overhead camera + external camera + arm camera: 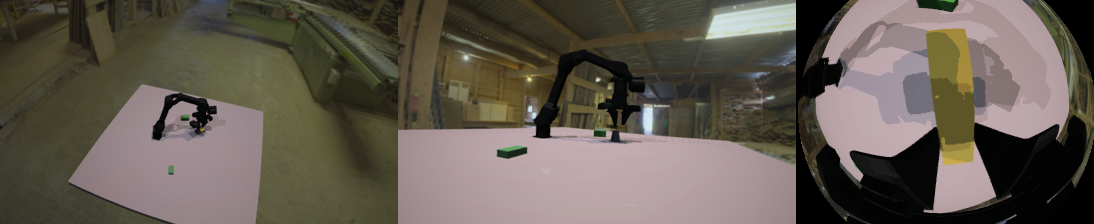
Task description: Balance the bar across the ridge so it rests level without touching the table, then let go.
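Right now the yellow bar is 20 mm to the left of my gripper tip and 20 mm behind it. The rest, counted from my gripper tip: green block (420 mm to the right, 100 mm behind, 60 mm below).
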